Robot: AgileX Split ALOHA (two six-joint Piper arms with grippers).
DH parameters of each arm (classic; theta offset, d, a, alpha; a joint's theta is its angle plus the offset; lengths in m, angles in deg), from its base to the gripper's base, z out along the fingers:
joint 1: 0 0.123 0 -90
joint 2: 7.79 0 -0.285 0
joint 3: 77.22 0 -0.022 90
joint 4: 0 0.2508 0 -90
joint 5: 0 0 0.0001 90
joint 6: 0 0.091 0 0
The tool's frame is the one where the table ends.
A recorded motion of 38 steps. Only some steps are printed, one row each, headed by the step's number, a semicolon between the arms.
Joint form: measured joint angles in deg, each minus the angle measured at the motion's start. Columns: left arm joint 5, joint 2, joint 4, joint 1, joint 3, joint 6; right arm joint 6, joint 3, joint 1, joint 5, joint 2, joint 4.
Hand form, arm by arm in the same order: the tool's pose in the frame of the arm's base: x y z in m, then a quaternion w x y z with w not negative. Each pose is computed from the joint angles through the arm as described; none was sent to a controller.
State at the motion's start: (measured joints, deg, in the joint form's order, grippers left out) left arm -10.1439 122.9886 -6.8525 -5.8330 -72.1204 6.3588; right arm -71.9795 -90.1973 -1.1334 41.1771 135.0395 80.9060
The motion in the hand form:
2: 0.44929 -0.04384 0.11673 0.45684 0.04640 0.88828 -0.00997; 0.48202 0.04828 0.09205 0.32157 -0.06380 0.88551 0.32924
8: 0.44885 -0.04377 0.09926 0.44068 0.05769 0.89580 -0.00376; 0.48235 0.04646 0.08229 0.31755 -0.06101 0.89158 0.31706
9: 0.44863 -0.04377 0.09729 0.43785 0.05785 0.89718 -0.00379; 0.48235 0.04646 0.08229 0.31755 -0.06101 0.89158 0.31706
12: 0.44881 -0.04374 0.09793 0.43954 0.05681 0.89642 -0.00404; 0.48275 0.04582 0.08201 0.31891 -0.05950 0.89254 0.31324
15: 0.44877 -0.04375 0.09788 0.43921 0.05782 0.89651 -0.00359; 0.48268 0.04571 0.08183 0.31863 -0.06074 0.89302 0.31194
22: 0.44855 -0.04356 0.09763 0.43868 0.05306 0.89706 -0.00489; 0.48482 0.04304 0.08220 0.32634 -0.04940 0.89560 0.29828
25: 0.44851 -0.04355 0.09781 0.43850 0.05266 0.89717 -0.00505; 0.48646 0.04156 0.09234 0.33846 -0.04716 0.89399 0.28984
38: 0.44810 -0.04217 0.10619 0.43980 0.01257 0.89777 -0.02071; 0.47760 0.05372 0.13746 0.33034 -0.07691 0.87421 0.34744
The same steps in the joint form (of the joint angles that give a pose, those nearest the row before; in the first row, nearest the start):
2: -0.77 0.72 0.00 0.00 -0.13 1.18; -0.18 -0.01 0.00 -1.21 0.92 0.11
8: -0.93 2.96 0.00 0.00 -0.13 2.55; -0.48 -0.01 0.00 -2.66 1.95 -0.31
9: -0.79 3.19 0.00 0.00 -0.13 2.55; -0.48 -0.01 0.00 -2.66 1.95 -0.31
12: -0.96 3.13 -0.05 0.00 -0.13 2.49; -0.48 -0.01 0.00 -3.16 1.95 -0.34
15: -0.91 3.13 -0.06 0.00 -0.13 2.62; -0.48 -0.01 0.00 -3.23 1.95 -0.55
22: -0.91 3.13 -0.61 0.00 -0.08 2.60; -0.35 -0.01 0.00 -5.38 1.82 -0.11
25: -0.86 3.10 -0.66 0.00 -0.08 2.60; -0.08 -0.01 0.00 -6.50 0.56 -0.18
38: 0.09 1.88 -3.31 0.10 -0.08 0.39; 5.03 -0.01 0.30 1.78 -4.67 -3.21

